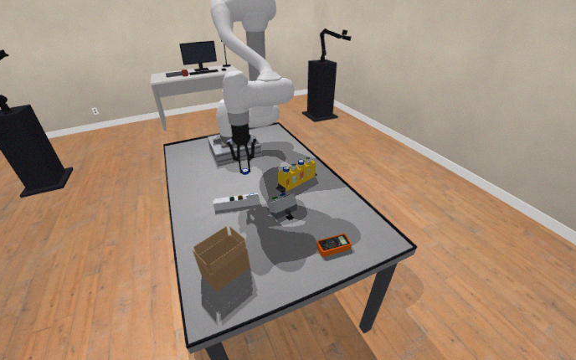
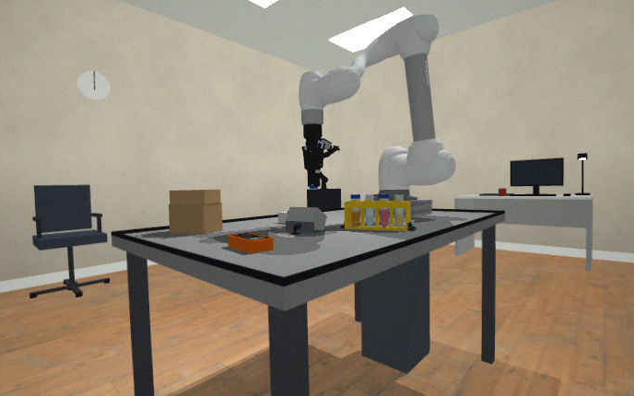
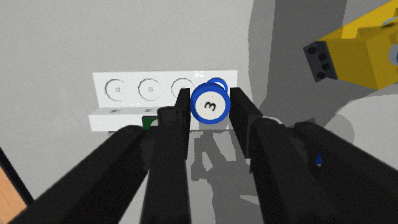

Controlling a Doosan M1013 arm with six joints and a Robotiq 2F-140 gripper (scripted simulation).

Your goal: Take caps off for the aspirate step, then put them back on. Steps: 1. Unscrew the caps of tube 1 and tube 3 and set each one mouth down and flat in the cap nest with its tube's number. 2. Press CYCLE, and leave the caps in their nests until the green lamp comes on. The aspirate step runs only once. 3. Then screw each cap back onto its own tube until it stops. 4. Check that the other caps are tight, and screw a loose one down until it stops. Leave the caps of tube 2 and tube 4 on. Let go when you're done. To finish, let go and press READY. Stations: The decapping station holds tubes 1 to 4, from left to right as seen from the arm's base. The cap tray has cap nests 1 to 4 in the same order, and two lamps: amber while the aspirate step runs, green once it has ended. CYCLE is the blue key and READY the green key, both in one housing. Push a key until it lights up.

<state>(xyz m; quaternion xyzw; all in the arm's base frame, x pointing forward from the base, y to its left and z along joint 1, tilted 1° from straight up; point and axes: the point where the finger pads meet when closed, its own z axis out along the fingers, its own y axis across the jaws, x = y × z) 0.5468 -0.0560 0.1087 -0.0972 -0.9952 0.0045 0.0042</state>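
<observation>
My gripper is now 14 cm short of the blue key, 14 cm to the right of it and 12 cm above it. Round my hand: green key 15 cm ahead, 9 cm to the left, 12 cm below; then orange multimeter 47 cm ahead, 22 cm to the left, 17 cm below; then grey key housing 16 cm ahead, 11 cm to the left, 13 cm below.
</observation>
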